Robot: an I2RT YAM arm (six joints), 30 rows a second.
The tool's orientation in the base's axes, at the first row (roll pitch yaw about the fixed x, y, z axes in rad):
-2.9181, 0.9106, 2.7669
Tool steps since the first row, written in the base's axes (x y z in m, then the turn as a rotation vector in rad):
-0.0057, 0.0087, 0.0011, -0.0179, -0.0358, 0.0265
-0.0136, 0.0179, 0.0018, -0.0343, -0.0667, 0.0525
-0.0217, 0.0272, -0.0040, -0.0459, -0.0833, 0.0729
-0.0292, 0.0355, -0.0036, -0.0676, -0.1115, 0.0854
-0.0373, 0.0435, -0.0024, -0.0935, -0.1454, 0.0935
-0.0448, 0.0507, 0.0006, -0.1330, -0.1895, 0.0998
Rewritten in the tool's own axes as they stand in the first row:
0.0043, 0.0042, -0.0085, -0.0188, -0.0431, -0.0098
0.0104, 0.0078, -0.0185, -0.0369, -0.0812, -0.0206
0.0216, 0.0122, -0.0247, -0.0501, -0.1040, -0.0321
0.0275, 0.0153, -0.0337, -0.0539, -0.1408, -0.0396
0.0329, 0.0176, -0.0435, -0.0531, -0.1839, -0.0444
0.0365, 0.0194, -0.0536, -0.0455, -0.2425, -0.0517

